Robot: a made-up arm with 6 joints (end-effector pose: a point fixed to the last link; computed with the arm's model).
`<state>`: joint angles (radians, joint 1 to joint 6).
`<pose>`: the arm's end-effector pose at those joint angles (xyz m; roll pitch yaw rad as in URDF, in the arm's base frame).
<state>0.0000 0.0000 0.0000 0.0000 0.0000 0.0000</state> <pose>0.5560 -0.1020 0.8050 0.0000 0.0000 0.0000</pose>
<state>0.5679 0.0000 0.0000 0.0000 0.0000 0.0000</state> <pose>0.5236 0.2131 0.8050 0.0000 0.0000 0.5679</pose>
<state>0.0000 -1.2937 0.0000 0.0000 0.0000 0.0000</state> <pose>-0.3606 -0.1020 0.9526 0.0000 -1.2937 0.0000</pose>
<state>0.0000 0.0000 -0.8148 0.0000 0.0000 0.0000</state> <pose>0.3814 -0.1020 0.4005 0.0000 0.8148 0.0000</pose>
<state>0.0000 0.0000 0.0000 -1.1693 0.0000 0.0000</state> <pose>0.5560 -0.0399 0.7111 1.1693 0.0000 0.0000</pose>
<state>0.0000 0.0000 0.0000 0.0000 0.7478 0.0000</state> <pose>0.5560 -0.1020 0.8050 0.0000 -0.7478 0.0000</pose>
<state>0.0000 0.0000 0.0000 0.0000 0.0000 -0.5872</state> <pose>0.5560 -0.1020 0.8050 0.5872 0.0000 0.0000</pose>
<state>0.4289 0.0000 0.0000 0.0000 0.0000 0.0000</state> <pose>0.5481 0.1385 0.8050 0.0000 0.0000 0.4289</pose>
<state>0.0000 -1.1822 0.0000 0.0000 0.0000 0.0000</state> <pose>-0.2826 -0.1020 0.9885 0.0000 -1.1822 0.0000</pose>
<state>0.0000 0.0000 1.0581 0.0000 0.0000 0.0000</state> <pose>0.2727 -0.1020 1.2895 0.0000 -1.0581 0.0000</pose>
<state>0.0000 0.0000 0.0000 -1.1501 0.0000 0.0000</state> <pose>0.5560 -0.0417 0.7119 1.1501 0.0000 0.0000</pose>
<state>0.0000 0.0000 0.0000 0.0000 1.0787 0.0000</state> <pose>0.5560 -0.1020 0.8050 0.0000 -1.0787 0.0000</pose>
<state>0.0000 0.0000 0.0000 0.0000 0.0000 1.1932</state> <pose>0.5560 -0.1020 0.8050 -1.1932 0.0000 0.0000</pose>
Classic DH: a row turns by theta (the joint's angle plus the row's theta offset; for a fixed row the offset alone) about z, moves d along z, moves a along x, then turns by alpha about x. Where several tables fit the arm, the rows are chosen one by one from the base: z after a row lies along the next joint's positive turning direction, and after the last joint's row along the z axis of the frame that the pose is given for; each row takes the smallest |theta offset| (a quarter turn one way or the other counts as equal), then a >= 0, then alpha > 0; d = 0 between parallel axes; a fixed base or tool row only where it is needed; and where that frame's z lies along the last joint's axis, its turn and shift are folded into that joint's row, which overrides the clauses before.
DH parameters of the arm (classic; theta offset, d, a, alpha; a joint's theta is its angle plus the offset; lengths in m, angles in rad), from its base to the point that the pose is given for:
joint 1: 0 0.272 0 -1.5708
joint 2: -1.5708 0 0.533 3.1416
joint 3: 0 0 0 -1.5708
joint 4: 0 -0.556 0 1.5708
joint 5: 0 0.102 0 -1.5708
joint 6: 1.5708 0 0 1.5708
tool (fixed): -1.5708 0 0 0

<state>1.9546 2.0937 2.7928 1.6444 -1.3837 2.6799</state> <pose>-0.3147 0.7593 0.4415 2.7161 -0.1759 0.4813</pose>
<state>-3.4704 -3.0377 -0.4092 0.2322 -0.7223 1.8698</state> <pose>0.5537 -0.0840 -0.0057 0.7001 -1.1912 0.0943</pose>
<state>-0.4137 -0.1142 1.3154 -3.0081 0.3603 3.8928</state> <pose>0.0690 0.0801 1.3501 -0.7902 -1.0702 -0.5116</pose>
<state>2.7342 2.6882 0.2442 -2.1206 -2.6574 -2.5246</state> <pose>0.2071 -0.1474 -0.4977 0.1684 -0.3921 -3.1051</pose>
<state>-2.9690 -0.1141 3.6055 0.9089 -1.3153 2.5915</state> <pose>0.4645 0.1446 0.4304 -0.2368 -0.3682 1.1306</pose>
